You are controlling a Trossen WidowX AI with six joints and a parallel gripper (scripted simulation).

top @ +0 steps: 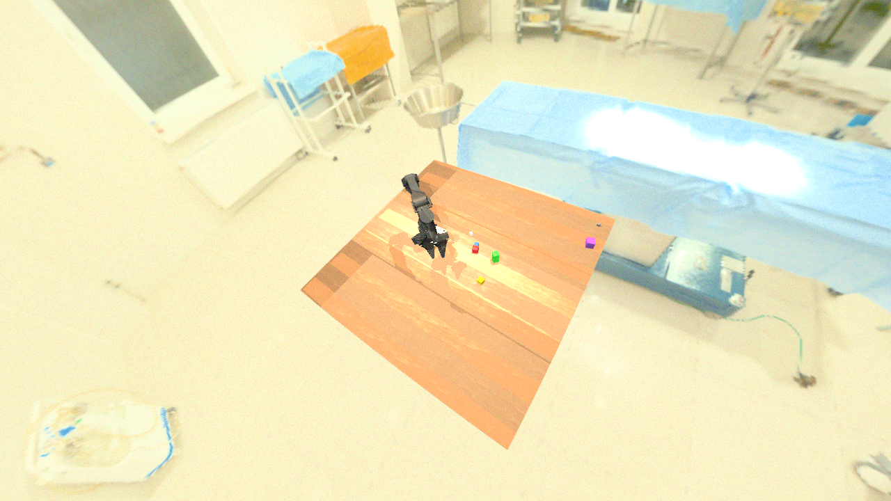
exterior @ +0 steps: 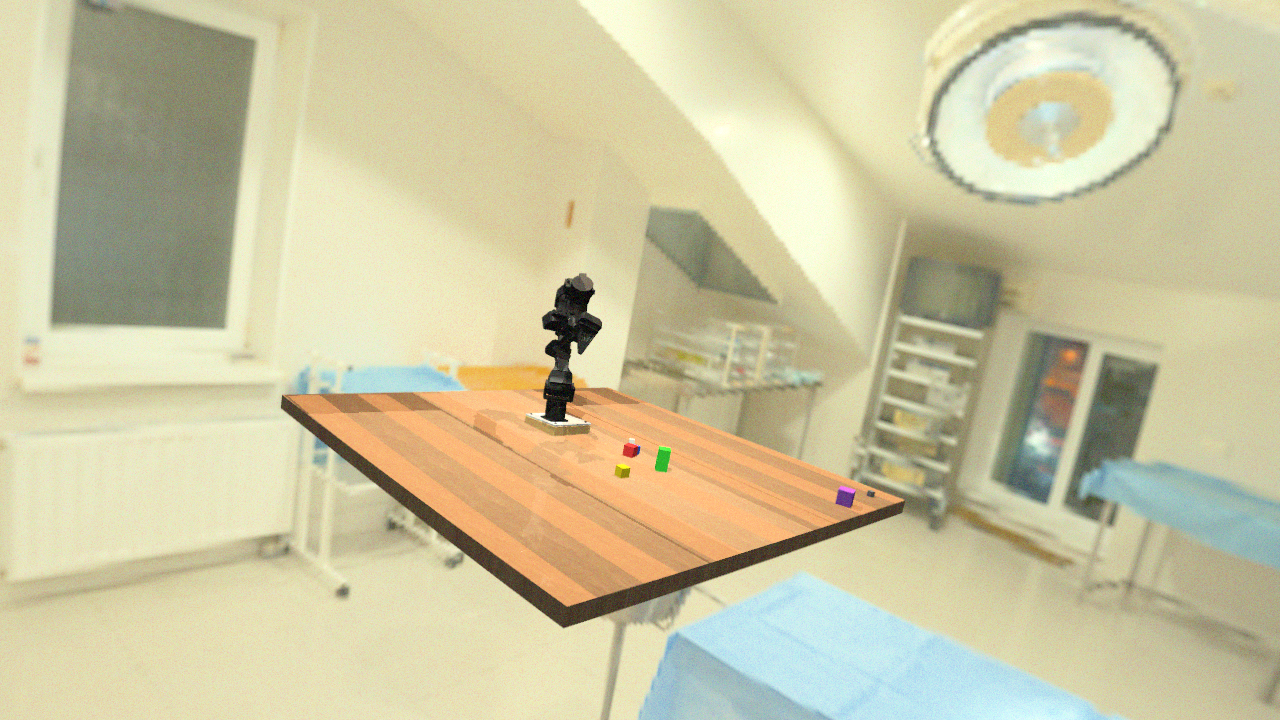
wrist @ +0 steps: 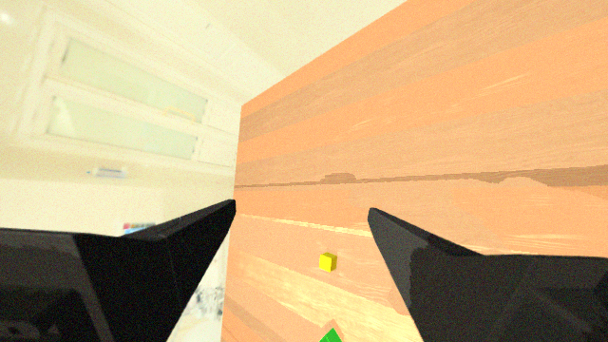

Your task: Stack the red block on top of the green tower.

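Right now the red block is 20 mm behind my gripper tip, 270 mm to the left of it and 250 mm below it. The rest, counted from my gripper tip: blue block (40 mm behind, 300 mm to the left, 260 mm below); then yellow block (120 mm ahead, 130 mm to the left, 260 mm below); then grey-white block (120 mm behind, 350 mm to the left, 260 mm below).
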